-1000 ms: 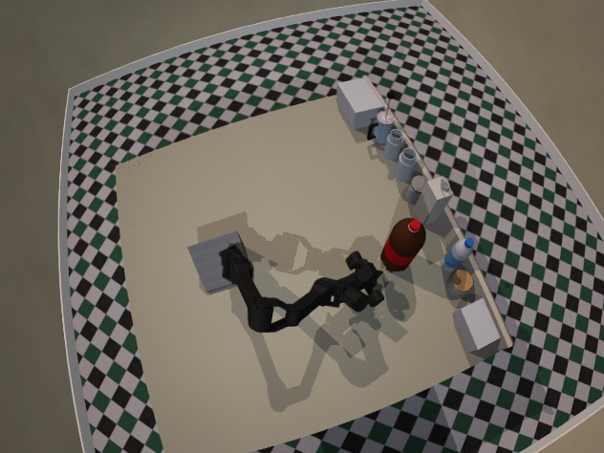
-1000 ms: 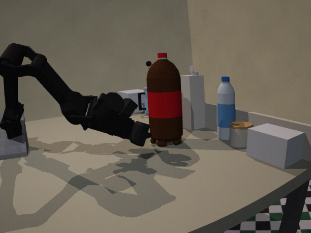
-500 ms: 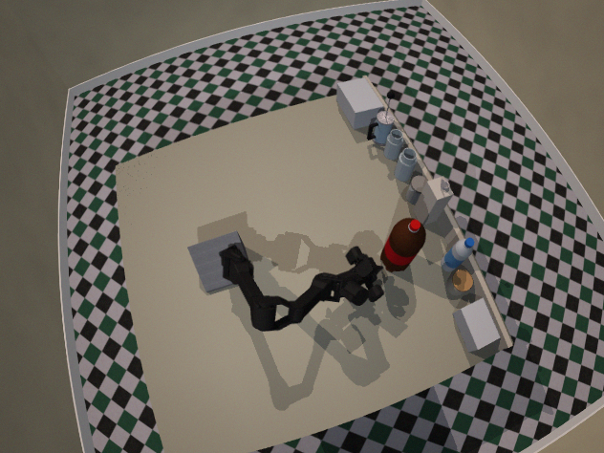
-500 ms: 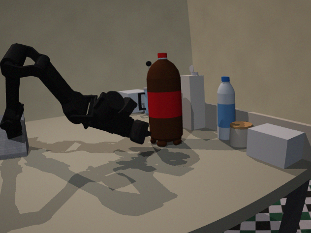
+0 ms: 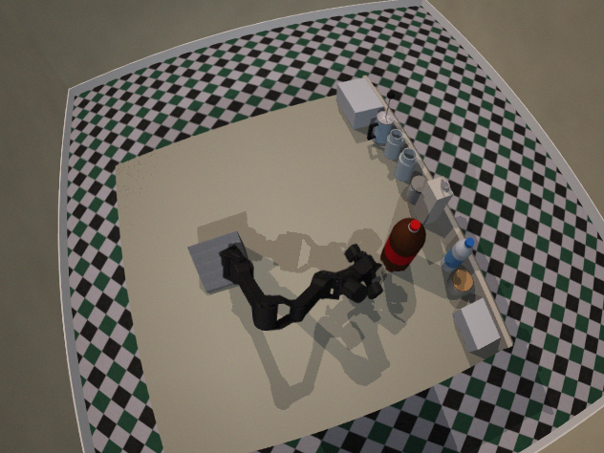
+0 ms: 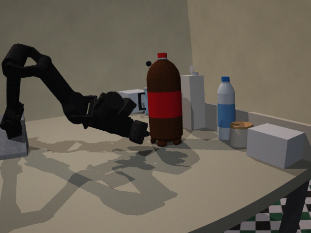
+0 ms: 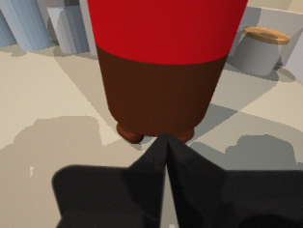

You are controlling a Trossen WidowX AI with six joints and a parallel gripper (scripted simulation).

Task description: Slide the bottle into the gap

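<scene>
The brown cola bottle lies 10 cm ahead of my hand and 9 cm above it. From my hand the other things lie so: blue-capped water bottle: 28 cm ahead, 11 cm to the right, 5 cm above; french press: 49 cm to the left, 33 cm ahead, 8 cm above; cork-lidded jar: 26 cm ahead, 20 cm to the right, 2 cm below.
</scene>
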